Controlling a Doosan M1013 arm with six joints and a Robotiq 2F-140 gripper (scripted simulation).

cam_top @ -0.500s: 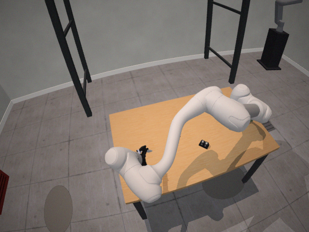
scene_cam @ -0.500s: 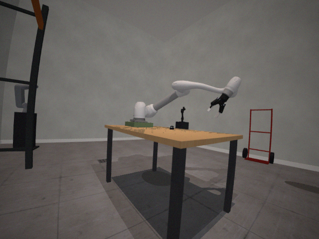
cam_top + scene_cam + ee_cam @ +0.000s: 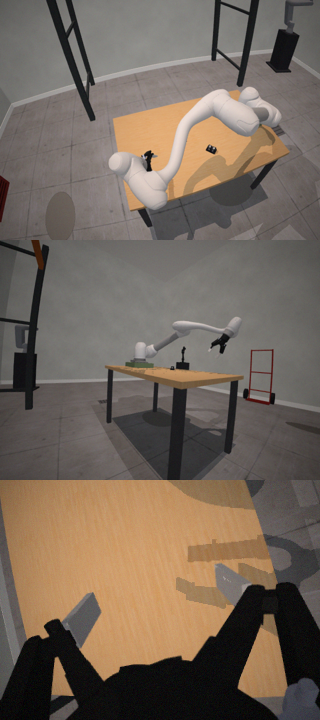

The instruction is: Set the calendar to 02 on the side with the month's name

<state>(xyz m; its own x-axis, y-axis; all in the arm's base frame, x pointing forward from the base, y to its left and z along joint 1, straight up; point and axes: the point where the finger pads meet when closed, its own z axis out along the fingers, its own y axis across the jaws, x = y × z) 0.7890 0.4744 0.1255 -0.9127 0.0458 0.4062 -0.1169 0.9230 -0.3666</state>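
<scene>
My hand is 40 cm past the black number cube, 21 cm to the left of it and 16 cm above it.
</scene>
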